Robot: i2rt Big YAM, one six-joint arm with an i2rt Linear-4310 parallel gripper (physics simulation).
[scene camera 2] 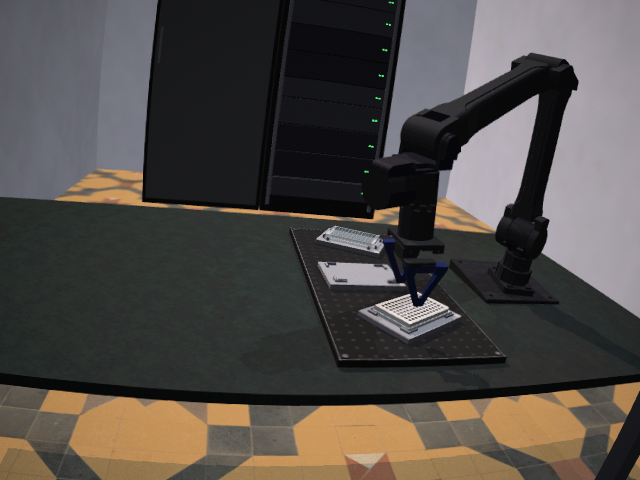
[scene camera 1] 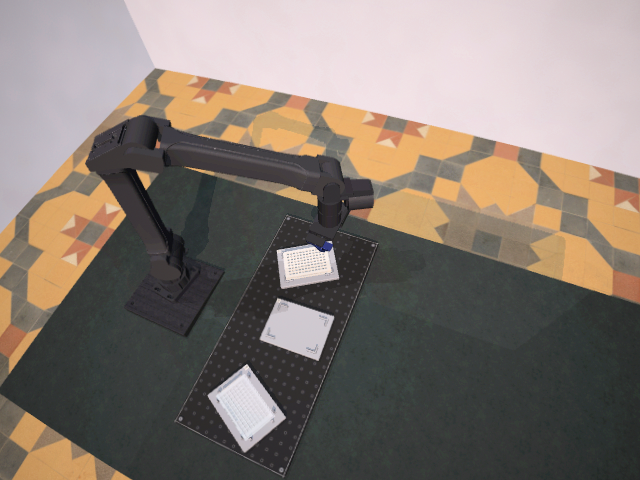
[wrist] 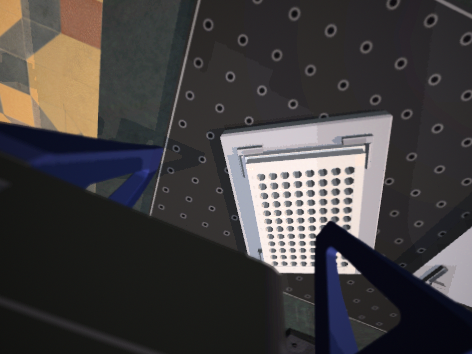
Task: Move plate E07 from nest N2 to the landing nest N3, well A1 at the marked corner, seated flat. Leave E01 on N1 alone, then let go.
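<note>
An opaque white well plate (scene camera 1: pixel 307 262) (scene camera 2: pixel 399 308) (wrist: pixel 309 197) sits on a grey nest (scene camera 1: pixel 310 283) (scene camera 2: pixel 413 334) (wrist: pixel 300 134) at the far end of the board. A clear plate (scene camera 1: pixel 245 405) (scene camera 2: pixel 354 236) sits on the nest at the opposite end. The middle nest (scene camera 1: pixel 297 329) (scene camera 2: pixel 356 274) (wrist: pixel 462 265) is bare, with corner brackets. I cannot read the labels, so which plate is E07 is not legible. My gripper (scene camera 1: pixel 321 246) (scene camera 2: pixel 408 292) (wrist: pixel 244 195) is open and empty, low over the white plate; one blue fingertip overlaps it in the wrist view. Fingertip contact is unclear.
The nests stand on a black perforated board (scene camera 1: pixel 199 410) (scene camera 2: pixel 356 351) (wrist: pixel 300 50) on a dark green table (scene camera 1: pixel 465 387) (scene camera 2: pixel 155 310). The arm's base plate (scene camera 1: pixel 149 310) (scene camera 2: pixel 537 297) is beside the board. A dark cabinet (scene camera 2: pixel 211 129) stands behind the table.
</note>
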